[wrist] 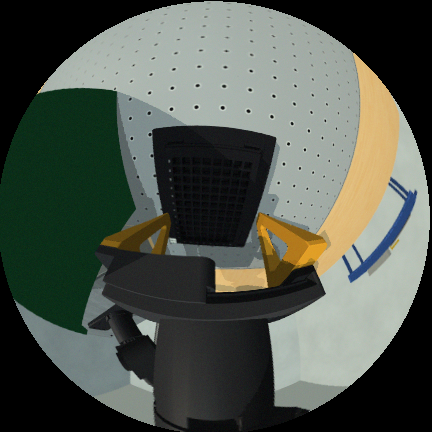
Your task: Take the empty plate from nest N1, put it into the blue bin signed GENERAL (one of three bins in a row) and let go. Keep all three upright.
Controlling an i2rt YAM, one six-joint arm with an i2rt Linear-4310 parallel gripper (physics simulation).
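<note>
A black rectangular piece (212,190) with a grid of square pockets and a broad plain rim lies flat on the grey board in the middle of the wrist view. I cannot tell whether it is the empty plate, its nest or both, and no label N1 is readable. My gripper (213,217) is open, its two orange fingers wide apart with nothing held between them. The fingertips appear on either side of the near part of the black piece; the height between them is unclear. The blue bin signed GENERAL does not show in this view.
The grey board (235,82) has rows of small holes and a wooden edge (376,125) at the right. A large dark green panel (60,200) fills the left side. A blue rail-like frame (382,250) shows beyond the wooden edge. A dark jointed device (135,347) is at lower left.
</note>
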